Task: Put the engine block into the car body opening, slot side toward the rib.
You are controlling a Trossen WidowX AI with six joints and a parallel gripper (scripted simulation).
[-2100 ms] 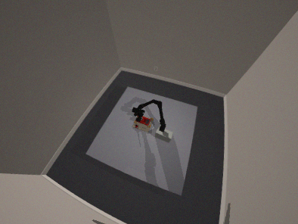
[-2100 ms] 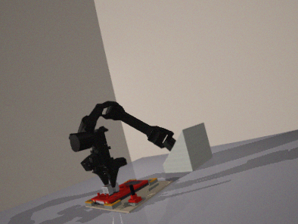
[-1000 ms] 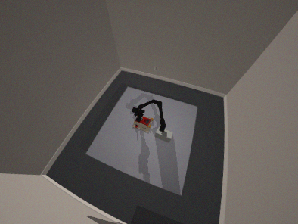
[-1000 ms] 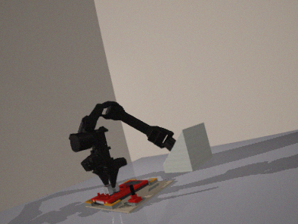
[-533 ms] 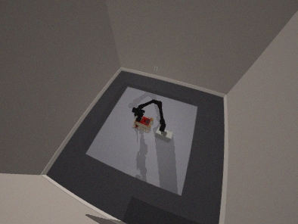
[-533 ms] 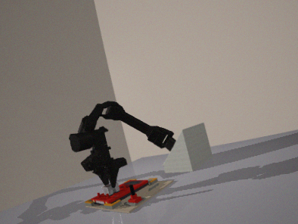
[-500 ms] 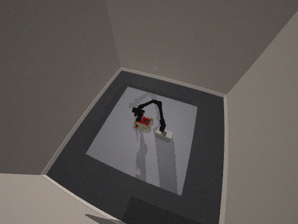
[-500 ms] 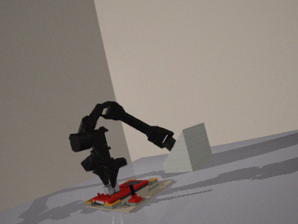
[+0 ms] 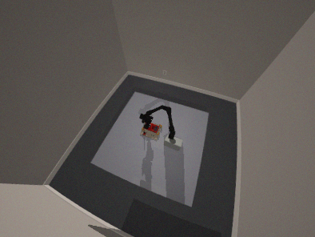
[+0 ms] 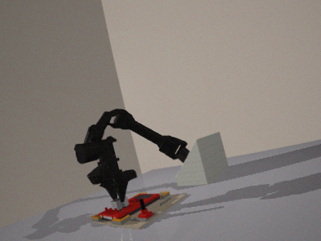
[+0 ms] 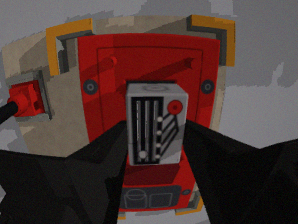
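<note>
Right now the engine block is 10 mm below my gripper tip.
</note>
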